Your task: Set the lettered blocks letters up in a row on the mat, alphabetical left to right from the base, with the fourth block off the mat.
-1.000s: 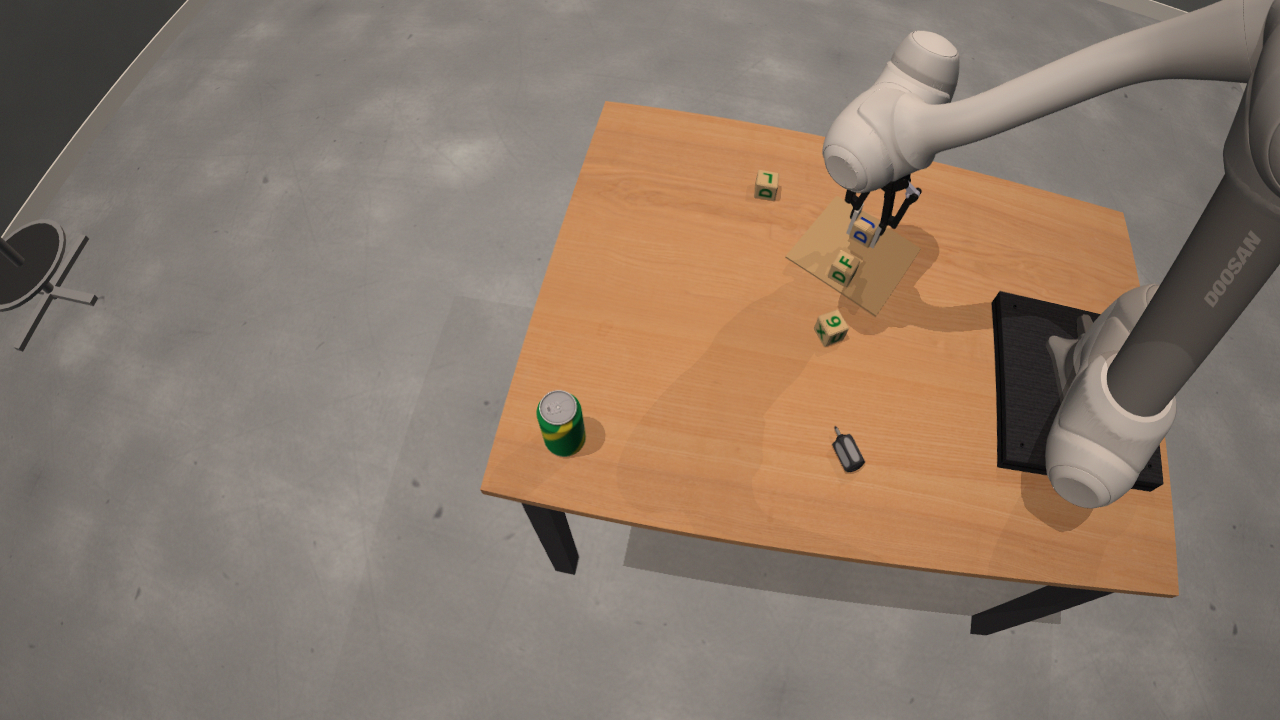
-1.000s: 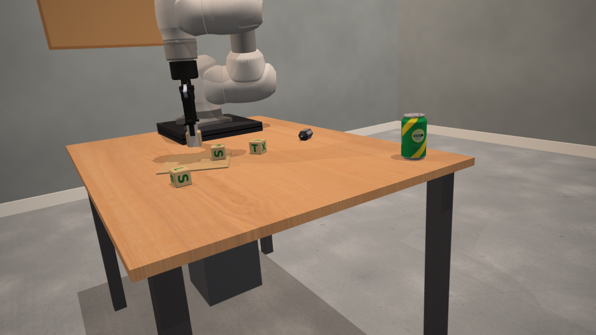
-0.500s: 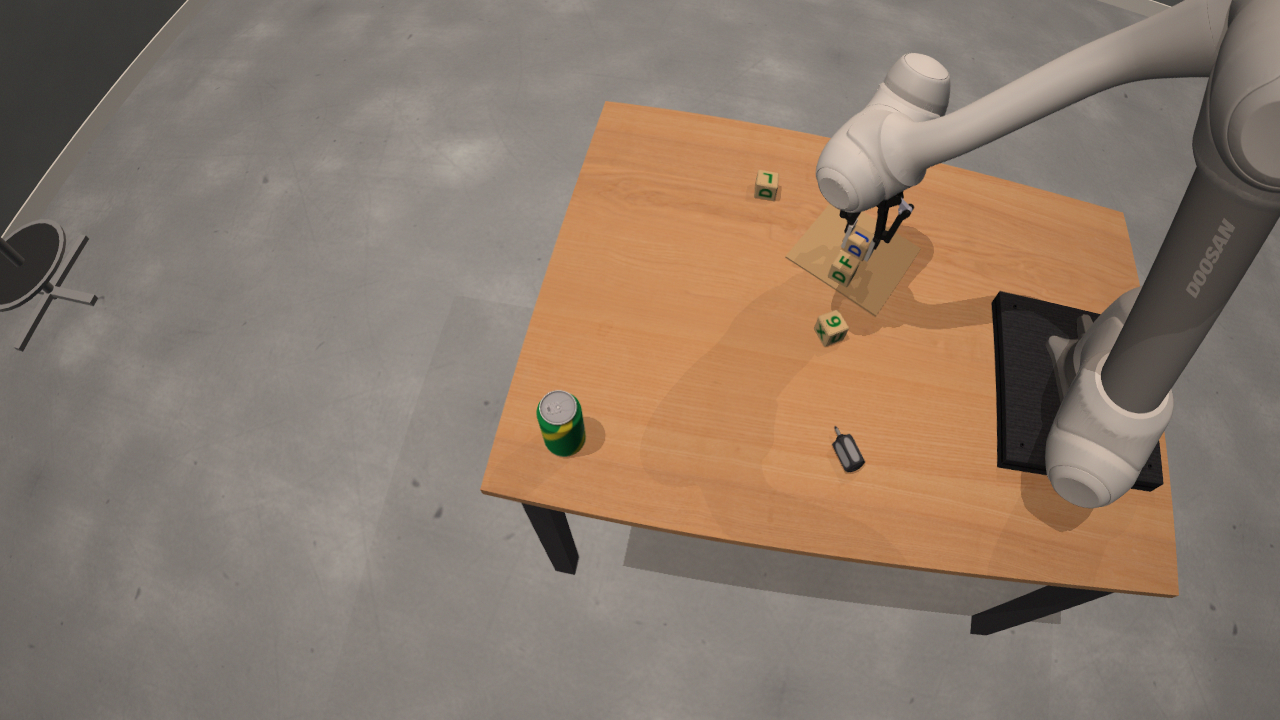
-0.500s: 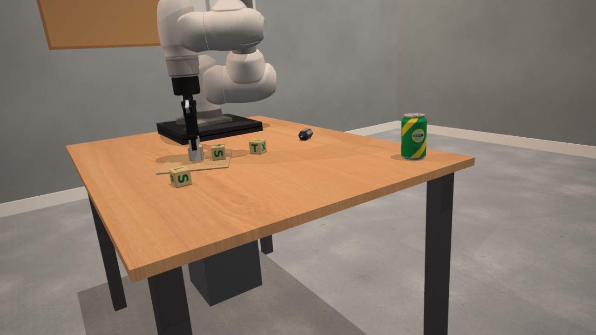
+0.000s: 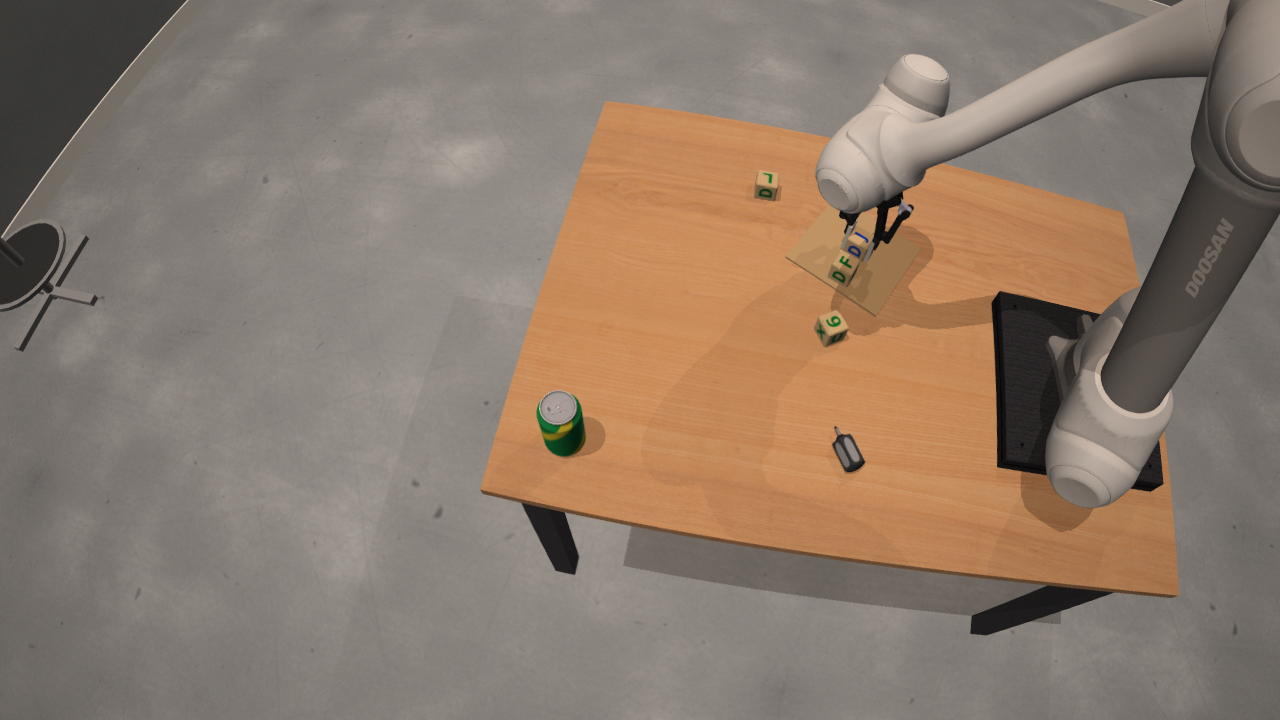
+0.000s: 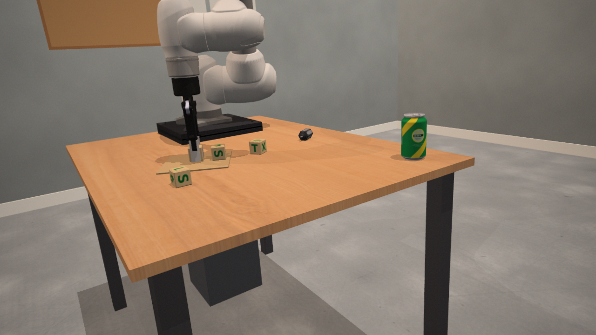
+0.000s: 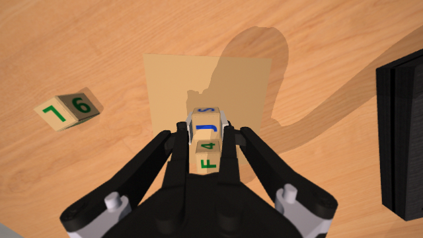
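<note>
My hand is 1 cm above the blue-lettered block. The rest, counted from my hand: soda can: 50 cm ahead, 40 cm to the left, 2 cm above; then tan mat: 4 cm below; then black tool: 6 cm ahead, 40 cm to the left, 2 cm below.
</note>
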